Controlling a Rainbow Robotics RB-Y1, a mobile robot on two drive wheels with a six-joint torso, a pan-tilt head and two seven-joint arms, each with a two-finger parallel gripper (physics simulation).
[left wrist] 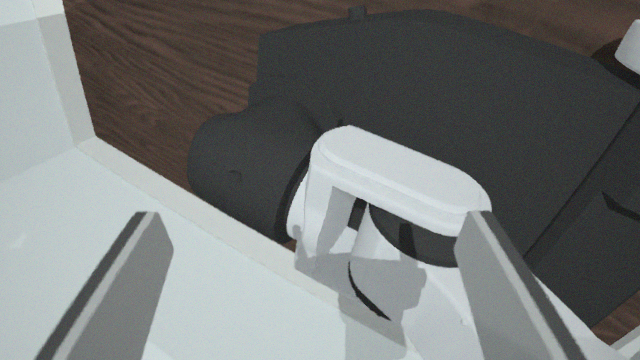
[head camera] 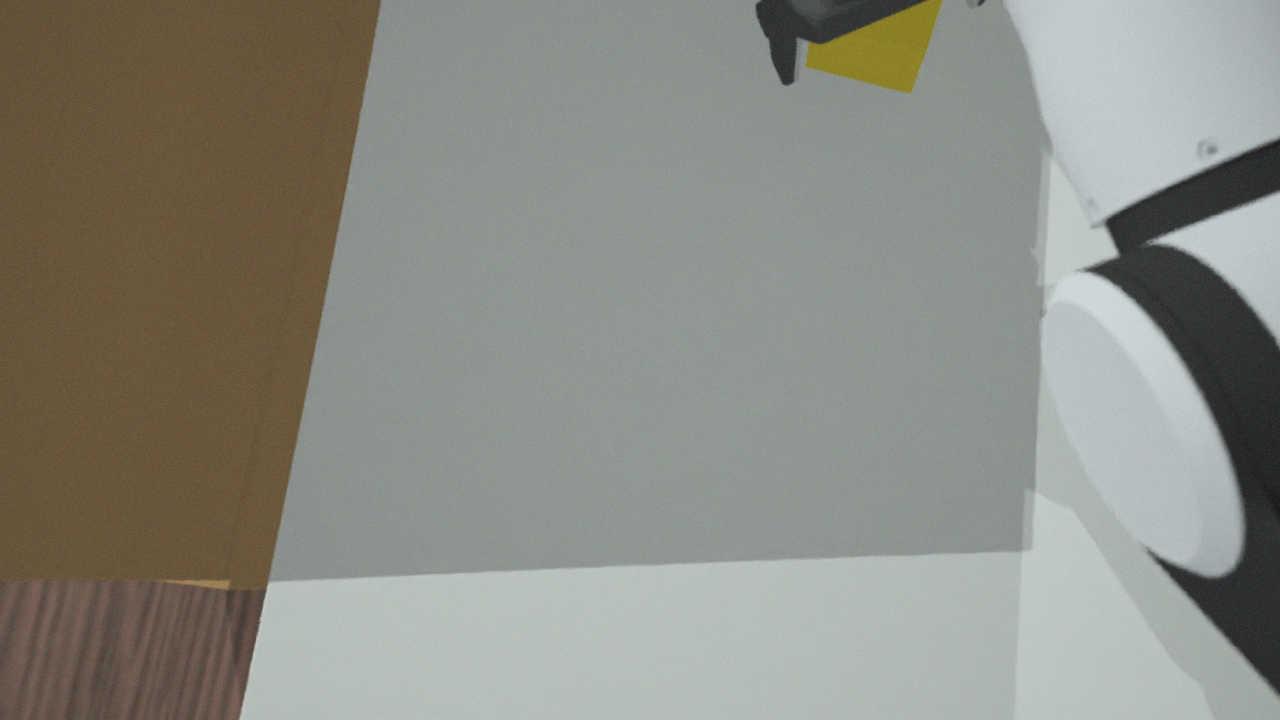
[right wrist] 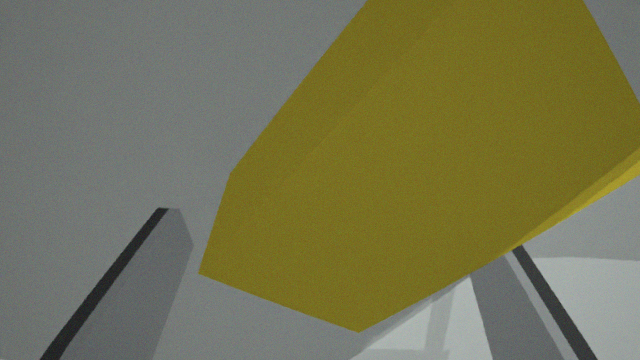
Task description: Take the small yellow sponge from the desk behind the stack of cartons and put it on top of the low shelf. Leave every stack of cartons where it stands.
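Places are measured from the robot's base along level axes (x ahead, y left, z up), in metres.
Pixels of known places: left gripper, fingertip midpoint: (left wrist: 312, 231); right gripper, fingertip midpoint: (head camera: 876, 31) (right wrist: 327, 233).
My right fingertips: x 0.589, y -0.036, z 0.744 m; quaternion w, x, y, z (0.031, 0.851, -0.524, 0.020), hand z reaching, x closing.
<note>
Ahead of a thing's pixels: the offset from my right fingertips to its middle. "spot": to the spot under its first point. Level surfaces: height alone.
The yellow sponge {dx +0.032, dy -0.004, dz -0.002 m} (head camera: 872, 49) (right wrist: 400, 165) lies on the shaded pale desk {dz -0.024 m} (head camera: 671, 313) at the top of the head view. My right gripper (head camera: 881, 42) (right wrist: 327, 233) is open around the near part of the sponge, with nothing gripped. In the right wrist view one finger stands apart at the left; the tip of the other is hidden behind the sponge's lower right edge. A brown carton stack {spot: dx -0.161, dy +0.414, dz -0.047 m} (head camera: 161, 268) stands at the left of the head view. My left gripper (left wrist: 312, 231) is open and empty, away from the sponge. I cannot make out the low shelf.
The robot's dark base (left wrist: 425, 90) and a white arm part {spot: dx -0.865, dy +0.137, dz -0.450 m} (left wrist: 400, 170) lie beyond my left fingers. A pale surface with a raised edge (left wrist: 200, 205) runs past them on the left. Brown wooden floor {dz -0.744 m} (head camera: 116, 644) (left wrist: 150, 95) shows. My white right arm (head camera: 1145, 80) fills the head view's right side.
</note>
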